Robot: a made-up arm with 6 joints.
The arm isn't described. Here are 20 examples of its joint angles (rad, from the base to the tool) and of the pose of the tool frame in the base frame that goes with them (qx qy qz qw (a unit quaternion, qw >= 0); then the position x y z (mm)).
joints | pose
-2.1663 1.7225 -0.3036 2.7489 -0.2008 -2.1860 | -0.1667 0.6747 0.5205 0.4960 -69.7 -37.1 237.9
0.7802 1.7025 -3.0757 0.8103 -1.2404 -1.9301 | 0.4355 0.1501 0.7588 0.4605 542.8 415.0 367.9
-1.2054 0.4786 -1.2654 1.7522 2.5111 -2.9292 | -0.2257 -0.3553 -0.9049 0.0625 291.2 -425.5 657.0
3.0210 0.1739 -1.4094 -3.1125 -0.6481 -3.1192 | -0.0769 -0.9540 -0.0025 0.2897 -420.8 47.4 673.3
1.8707 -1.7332 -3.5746 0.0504 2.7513 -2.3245 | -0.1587 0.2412 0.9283 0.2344 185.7 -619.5 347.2
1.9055 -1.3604 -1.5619 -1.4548 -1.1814 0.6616 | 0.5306 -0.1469 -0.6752 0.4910 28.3 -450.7 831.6
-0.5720 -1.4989 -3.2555 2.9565 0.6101 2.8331 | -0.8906 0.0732 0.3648 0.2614 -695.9 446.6 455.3
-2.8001 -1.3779 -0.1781 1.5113 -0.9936 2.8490 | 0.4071 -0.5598 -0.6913 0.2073 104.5 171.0 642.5
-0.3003 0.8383 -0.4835 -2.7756 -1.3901 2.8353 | -0.6327 0.1562 0.6918 0.3109 268.0 -40.9 461.7
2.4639 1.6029 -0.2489 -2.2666 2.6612 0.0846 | -0.7342 0.1011 0.4146 0.5281 -142.2 228.2 136.4
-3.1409 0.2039 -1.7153 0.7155 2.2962 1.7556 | 0.5925 0.6412 0.0643 0.4834 -429.8 -83.3 776.1
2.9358 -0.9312 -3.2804 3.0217 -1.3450 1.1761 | 0.0698 -0.1303 -0.8846 0.4423 460.7 -82.1 891.7
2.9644 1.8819 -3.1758 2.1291 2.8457 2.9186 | 0.3364 0.4263 0.1802 0.8201 -620.6 21.7 256.0
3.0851 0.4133 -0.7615 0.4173 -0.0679 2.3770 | -0.9690 -0.1395 0.1968 0.0541 -504.4 62.9 486.2
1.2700 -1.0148 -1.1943 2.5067 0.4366 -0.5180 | -0.3054 -0.0078 0.1133 0.9454 5.3 -39.9 979.9
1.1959 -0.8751 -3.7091 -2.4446 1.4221 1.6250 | 0.2016 0.9088 -0.1826 0.3164 -189.5 -634.6 677.1
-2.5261 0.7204 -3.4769 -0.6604 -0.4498 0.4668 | 0.1288 0.0403 0.2330 0.9631 -233.6 -250.6 1046.8
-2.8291 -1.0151 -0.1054 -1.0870 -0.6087 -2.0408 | 0.7050 0.2486 -0.5803 0.3233 35.0 -101.4 686.5
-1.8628 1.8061 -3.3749 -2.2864 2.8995 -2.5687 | -0.4998 0.4130 0.4191 0.6356 -244.9 -553.3 354.7
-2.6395 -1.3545 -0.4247 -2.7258 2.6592 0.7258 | -0.6081 -0.1196 -0.6881 0.3774 182.3 153.3 795.6
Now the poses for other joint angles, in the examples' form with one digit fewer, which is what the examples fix.
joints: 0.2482 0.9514 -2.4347 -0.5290 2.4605 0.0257
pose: 0.858 -0.007 -0.416 0.300 639 98 533
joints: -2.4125 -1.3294 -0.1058 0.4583 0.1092 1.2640
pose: -0.360 -0.697 0.589 0.193 -7 33 666
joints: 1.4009 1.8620 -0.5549 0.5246 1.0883 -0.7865
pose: 0.391 0.194 -0.849 0.299 -21 34 91
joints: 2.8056 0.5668 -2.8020 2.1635 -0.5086 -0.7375
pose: -0.544 -0.205 0.341 0.739 -497 276 932
